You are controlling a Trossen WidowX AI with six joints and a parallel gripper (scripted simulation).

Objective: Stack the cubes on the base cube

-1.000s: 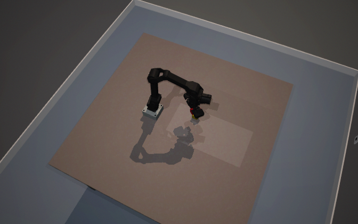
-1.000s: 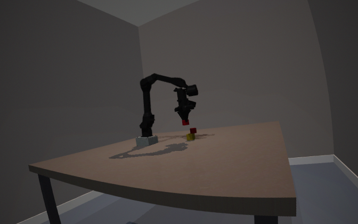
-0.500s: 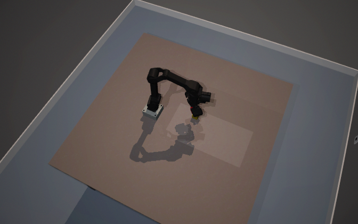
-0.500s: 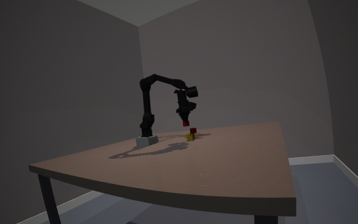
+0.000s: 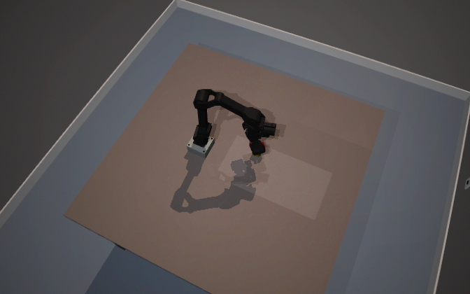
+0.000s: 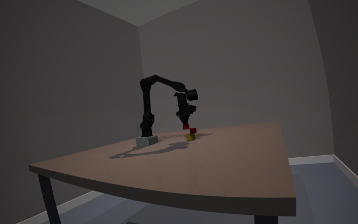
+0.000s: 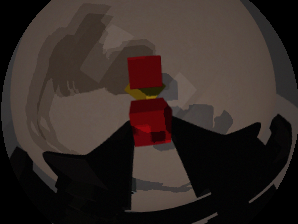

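My gripper tip is 70 mm above the yellow base cube, 20 mm short of it and 10 mm to the right of it.
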